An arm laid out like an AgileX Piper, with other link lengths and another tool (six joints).
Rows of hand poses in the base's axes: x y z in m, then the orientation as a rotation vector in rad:
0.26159 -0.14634 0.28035 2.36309 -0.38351 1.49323
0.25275 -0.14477 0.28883 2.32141 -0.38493 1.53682
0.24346 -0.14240 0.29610 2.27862 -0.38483 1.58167
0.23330 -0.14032 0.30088 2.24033 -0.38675 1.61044
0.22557 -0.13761 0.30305 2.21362 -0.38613 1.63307
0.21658 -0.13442 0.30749 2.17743 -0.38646 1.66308
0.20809 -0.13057 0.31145 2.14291 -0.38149 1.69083
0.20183 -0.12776 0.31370 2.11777 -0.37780 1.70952
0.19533 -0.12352 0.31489 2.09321 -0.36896 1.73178
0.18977 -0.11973 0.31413 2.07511 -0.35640 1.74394
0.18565 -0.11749 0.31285 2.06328 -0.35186 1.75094
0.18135 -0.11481 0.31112 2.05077 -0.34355 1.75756
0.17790 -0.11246 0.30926 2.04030 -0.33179 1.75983
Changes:
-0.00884 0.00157 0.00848 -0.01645 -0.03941 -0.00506
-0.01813 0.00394 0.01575 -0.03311 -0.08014 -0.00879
-0.02829 0.00602 0.02053 -0.05012 -0.10994 -0.01700
-0.03602 0.00873 0.02270 -0.06173 -0.13232 -0.02051
-0.04501 0.01192 0.02714 -0.07669 -0.16261 -0.02582
-0.05350 0.01577 0.03110 -0.09331 -0.19055 -0.02813
-0.05976 0.01858 0.03335 -0.10574 -0.21010 -0.03019
-0.06626 0.02282 0.03454 -0.11865 -0.23121 -0.02763
-0.07182 0.02661 0.03378 -0.13251 -0.24344 -0.02413
-0.07594 0.02885 0.03250 -0.14013 -0.25132 -0.02413
-0.08024 0.03153 0.03077 -0.15012 -0.25878 -0.02252
-0.08369 0.03388 0.02891 -0.16201 -0.26240 -0.01988

